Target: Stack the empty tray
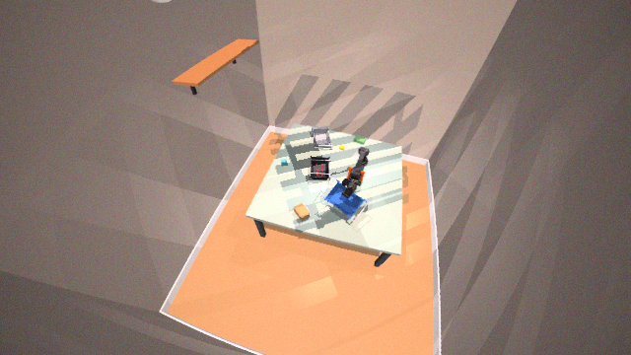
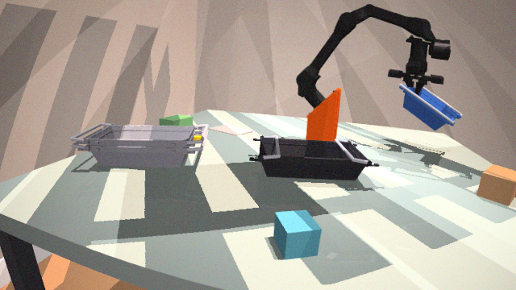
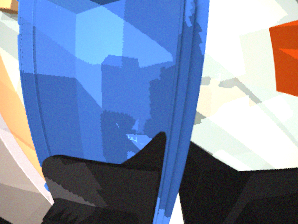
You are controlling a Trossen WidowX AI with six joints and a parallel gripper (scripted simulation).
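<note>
Now: the blue tray 7 cm to the left of my gripper tip and 4 cm ahead of it. Round my gripper tip: orange block: 35 cm ahead, 18 cm to the left, 15 cm below; then green block: 89 cm to the right, 16 cm below; then cyan cube: 68 cm ahead, 30 cm to the right, 16 cm below.
</note>
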